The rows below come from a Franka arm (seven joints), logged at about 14 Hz.
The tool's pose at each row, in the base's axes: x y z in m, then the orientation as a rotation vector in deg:
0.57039 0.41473 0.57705 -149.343 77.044 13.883
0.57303 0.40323 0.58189 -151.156 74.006 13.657
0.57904 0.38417 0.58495 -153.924 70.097 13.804
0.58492 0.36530 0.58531 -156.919 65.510 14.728
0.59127 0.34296 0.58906 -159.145 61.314 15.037
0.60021 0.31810 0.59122 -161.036 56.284 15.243
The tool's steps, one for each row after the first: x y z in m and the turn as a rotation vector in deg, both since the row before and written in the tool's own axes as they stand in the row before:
0.00941 0.00388 -0.00769 -0.415 0.132 -2.362
0.01746 0.00637 -0.00795 -1.141 0.152 -3.082
0.01748 0.00769 -0.00510 -1.523 -0.289 -3.467
0.01892 0.01065 -0.00905 -0.900 -0.097 -3.075
0.02217 0.01202 -0.00815 -0.492 -0.254 -3.546

